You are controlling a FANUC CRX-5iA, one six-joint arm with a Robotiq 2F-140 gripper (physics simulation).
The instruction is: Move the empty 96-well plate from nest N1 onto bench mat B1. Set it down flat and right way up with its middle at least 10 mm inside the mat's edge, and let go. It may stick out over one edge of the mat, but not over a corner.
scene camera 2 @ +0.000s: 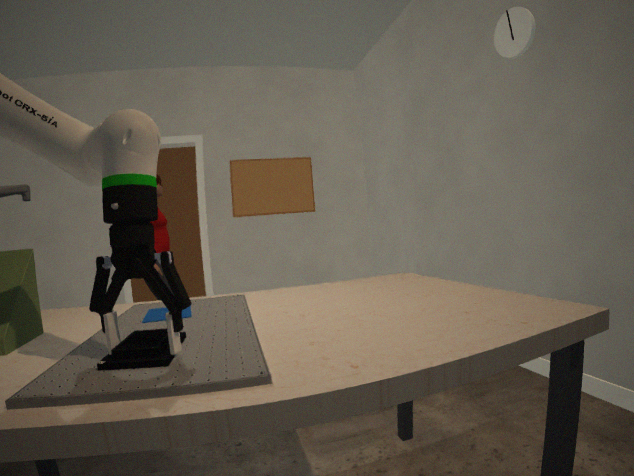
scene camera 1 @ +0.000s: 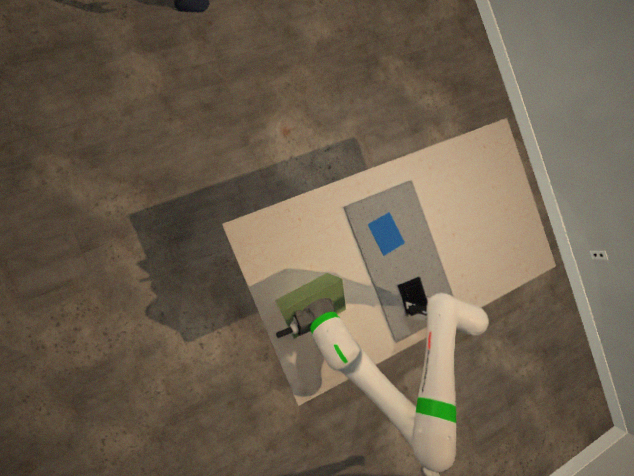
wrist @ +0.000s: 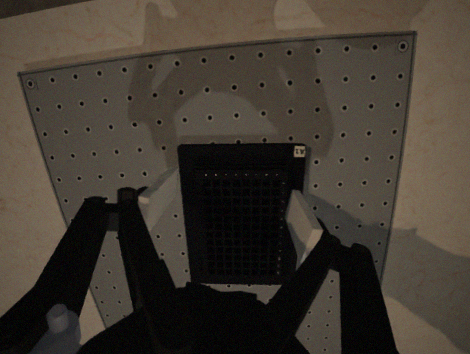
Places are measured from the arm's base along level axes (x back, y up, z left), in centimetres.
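Pixels of known places: gripper, fingertip midpoint: (scene camera 2: 144, 352) (scene camera 1: 417, 303) (wrist: 232, 192); arm's base at its link origin: (scene camera 1: 316, 309).
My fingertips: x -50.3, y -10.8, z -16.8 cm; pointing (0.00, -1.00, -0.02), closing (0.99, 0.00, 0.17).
For each thing: its middle in the pictures, then the offset to it from my fingertips. Level surfaces: height alone.
- black 96-well plate at the middle of its body: (wrist: 241, 227) (scene camera 2: 145, 342) (scene camera 1: 415, 297) dx +1.0, dy +0.7, dz +3.4 cm
- black nest at the middle of its body: (wrist: 241, 221) (scene camera 2: 146, 348) (scene camera 1: 413, 296) dx +1.0, dy -0.4, dz +3.4 cm
- blue mat at its surface level: dy -1.0 cm
- grey perforated board at its surface level: dy -1.2 cm
- wooden table at its surface level: dy -2.5 cm
The black 96-well plate (scene camera 1: 411, 291) (wrist: 240, 225) lies flat, wells up, in the black nest (scene camera 2: 135, 363) (wrist: 240, 154), which has an A1 label at one corner. The outline between plate and nest is hard to see, black on black. My gripper (scene camera 2: 143, 352) (wrist: 232, 192) is open and points down over the plate. Its pale fingers stand on either side of the plate, with nothing held. In the wrist view, a gap shows beside the left finger; the right finger overlaps the nest's edge. Exact fingertip height is unclear. The blue mat (scene camera 1: 386, 234) (scene camera 2: 154, 315) lies flat farther along the same board.
A grey perforated board (scene camera 1: 425, 243) (scene camera 2: 220, 353) (wrist: 100, 137) carries nest and mat on the wooden table (scene camera 1: 481, 204) (scene camera 2: 409, 317) (wrist: 442, 150). A green block (scene camera 1: 309, 292) (scene camera 2: 15, 281) stands beside the board at the arm's base. A person in red (scene camera 2: 161, 233) stands behind the gripper.
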